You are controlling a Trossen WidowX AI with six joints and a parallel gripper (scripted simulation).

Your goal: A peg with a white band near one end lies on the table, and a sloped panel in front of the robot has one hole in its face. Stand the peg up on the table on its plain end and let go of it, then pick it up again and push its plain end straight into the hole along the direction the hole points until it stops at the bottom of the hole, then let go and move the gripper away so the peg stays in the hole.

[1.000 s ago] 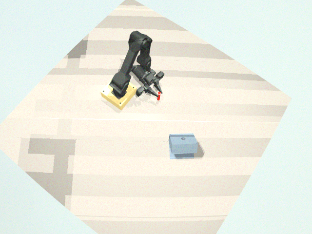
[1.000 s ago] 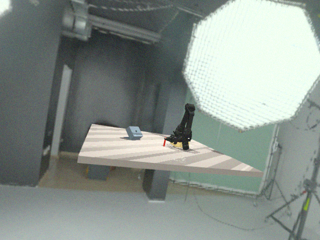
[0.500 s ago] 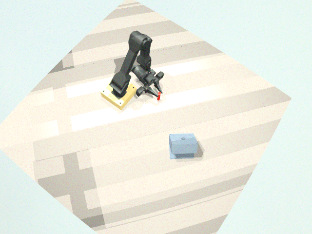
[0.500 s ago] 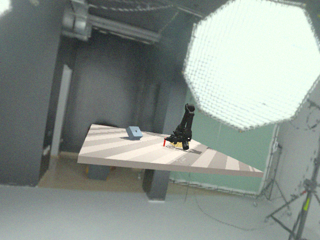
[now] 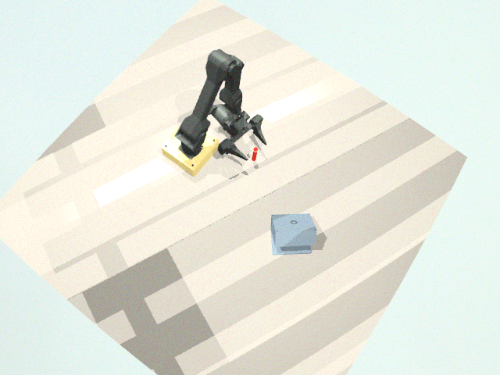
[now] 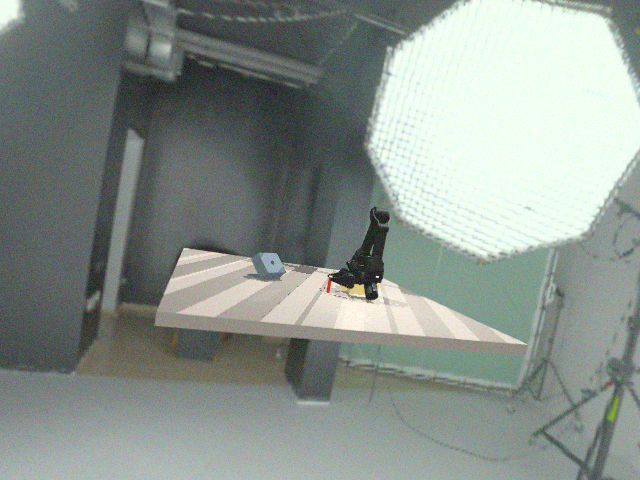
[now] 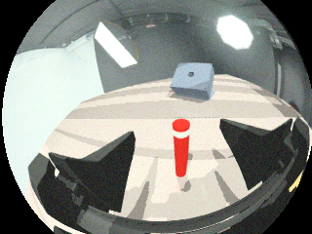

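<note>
Right now my gripper tip is 10 mm past the red peg and 10 mm above it. The rest, counted from my gripper tip: sloped panel: 270 mm ahead, 120 mm to the right, 10 mm below.
</note>
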